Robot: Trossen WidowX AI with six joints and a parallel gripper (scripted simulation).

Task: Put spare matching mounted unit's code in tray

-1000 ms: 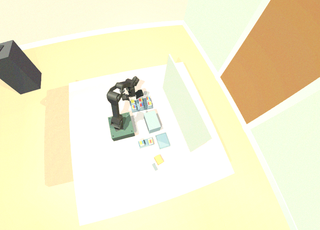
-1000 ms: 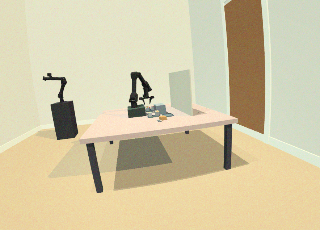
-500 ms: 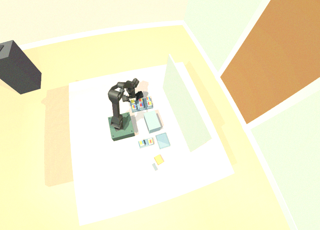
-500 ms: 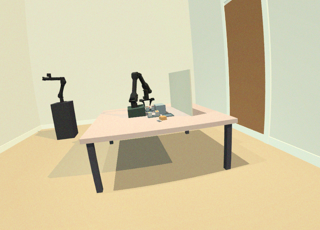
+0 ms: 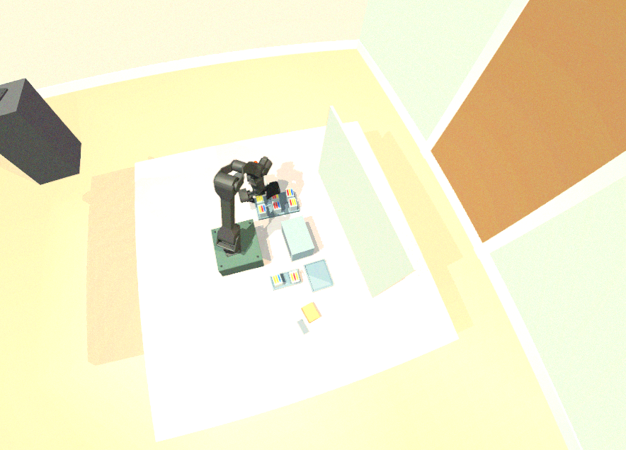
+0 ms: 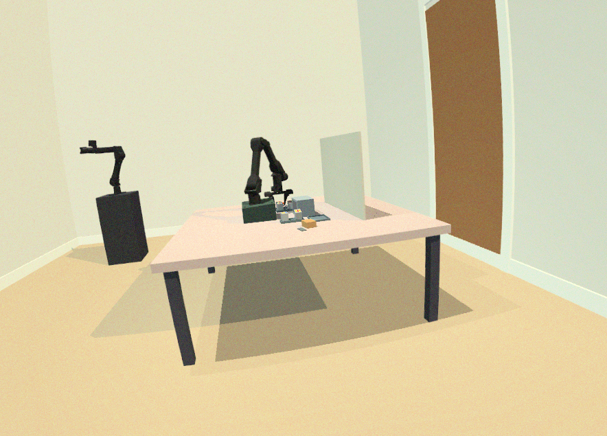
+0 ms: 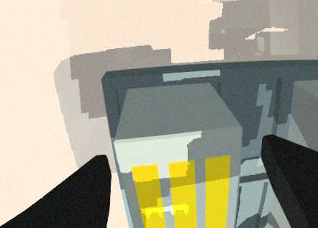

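Now: gripper tip 10 mm below the grey spare block. Also, from my gripper tip: tall panel: 340 mm ahead, 250 mm to the right, 200 mm above; grey hex key: 610 mm to the right, 30 mm below; pale blue tray: 140 mm ahead, 430 mm to the right, 20 mm below.
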